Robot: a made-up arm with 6 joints.
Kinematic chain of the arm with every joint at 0, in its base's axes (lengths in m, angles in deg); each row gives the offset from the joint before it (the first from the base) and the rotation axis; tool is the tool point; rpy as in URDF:
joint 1: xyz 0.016 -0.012 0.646 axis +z
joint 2: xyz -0.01 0 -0.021 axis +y
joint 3: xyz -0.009 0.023 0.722 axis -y
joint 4: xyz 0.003 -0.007 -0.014 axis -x
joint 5: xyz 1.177 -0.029 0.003 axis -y
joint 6: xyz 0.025 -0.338 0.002 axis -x
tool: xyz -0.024 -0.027 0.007 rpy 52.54 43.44 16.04
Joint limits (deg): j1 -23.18..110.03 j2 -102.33..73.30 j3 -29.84..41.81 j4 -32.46..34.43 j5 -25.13..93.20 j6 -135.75..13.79
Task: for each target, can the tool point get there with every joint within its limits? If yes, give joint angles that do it. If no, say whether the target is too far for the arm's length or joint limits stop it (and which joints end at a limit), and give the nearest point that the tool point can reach.
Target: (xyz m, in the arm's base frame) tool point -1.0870 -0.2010 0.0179
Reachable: no: joint limits stop it (at a limit: joint 2, joint 3, joint 4, joint 6) | nearest point -1.7668 -0.3175 0.9715 | short by 1.177 m
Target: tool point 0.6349 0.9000 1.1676
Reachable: yes | joints 74.89 -9.75 -15.32 -3.22 32.30 -82.83
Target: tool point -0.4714 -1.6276 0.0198
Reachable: no: joint limits stop it (at a limit: joint 2, joint 3, joint 4, joint 6) | nearest point -0.5077 -1.7480 0.9697 | short by 0.958 m
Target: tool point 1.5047 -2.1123 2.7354
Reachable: no: too far | nearest point 0.7742 -1.2337 1.8175 | short by 1.466 m
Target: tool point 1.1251 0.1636 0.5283
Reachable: yes | joints 27.05 14.97 -19.76 -17.86 42.15 -62.49
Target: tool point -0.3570 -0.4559 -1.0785
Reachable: no: joint limits stop it (at a limit: joint 1, joint 2, joint 3, joint 4) | nearest point 0.0778 -0.3681 -0.2831 | short by 0.911 m
